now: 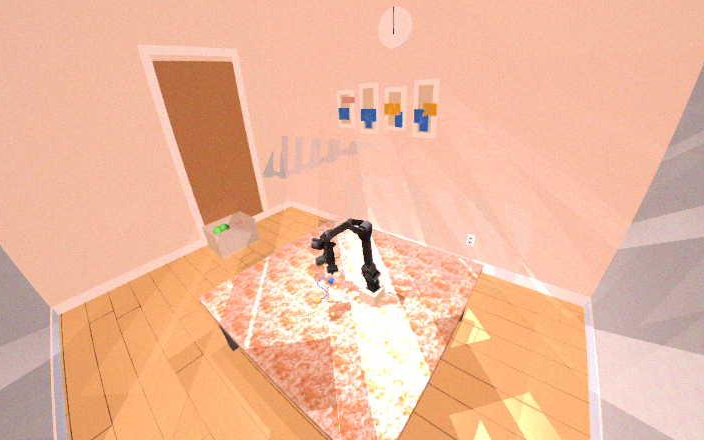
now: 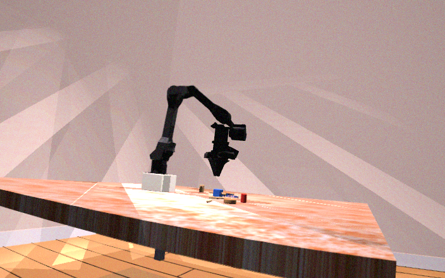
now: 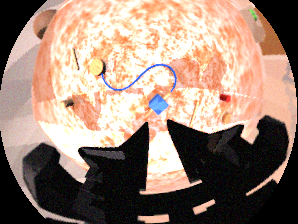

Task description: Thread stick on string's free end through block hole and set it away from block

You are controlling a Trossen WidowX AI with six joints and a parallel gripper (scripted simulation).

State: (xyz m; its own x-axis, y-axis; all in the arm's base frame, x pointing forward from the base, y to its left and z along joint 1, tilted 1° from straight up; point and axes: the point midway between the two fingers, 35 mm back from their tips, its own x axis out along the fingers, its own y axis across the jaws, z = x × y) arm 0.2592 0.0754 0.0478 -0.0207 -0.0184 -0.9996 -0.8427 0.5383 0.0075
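Right now the thin wooden stick is 30 mm ahead of my gripper tip and 70 mm below it. Round my gripper tip: red cylinder: 190 mm ahead, 110 mm to the right, 70 mm below; then round button: 40 mm behind, 160 mm to the left, 80 mm below; then tan block: 200 mm behind, 180 mm to the left, 70 mm below.
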